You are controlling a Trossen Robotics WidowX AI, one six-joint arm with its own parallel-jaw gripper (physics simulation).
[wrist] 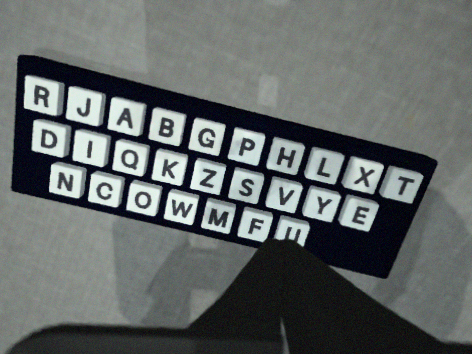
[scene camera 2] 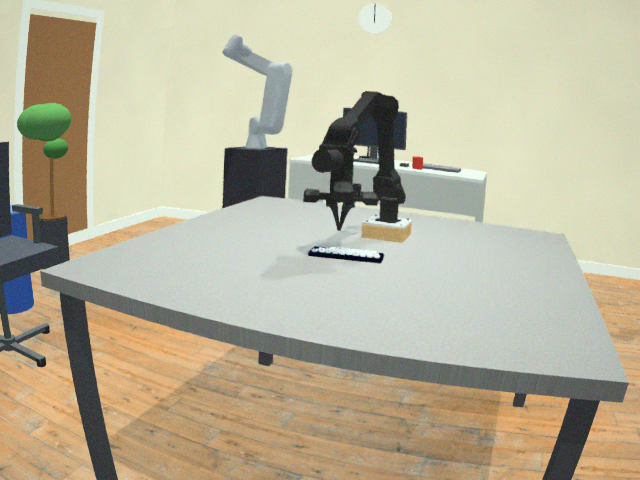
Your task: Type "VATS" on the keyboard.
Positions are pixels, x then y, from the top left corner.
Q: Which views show my gripper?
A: The wrist view and scene camera 2: all of them.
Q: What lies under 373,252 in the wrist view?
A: A dark keyboard.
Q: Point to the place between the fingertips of my gripper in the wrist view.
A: At 277,252
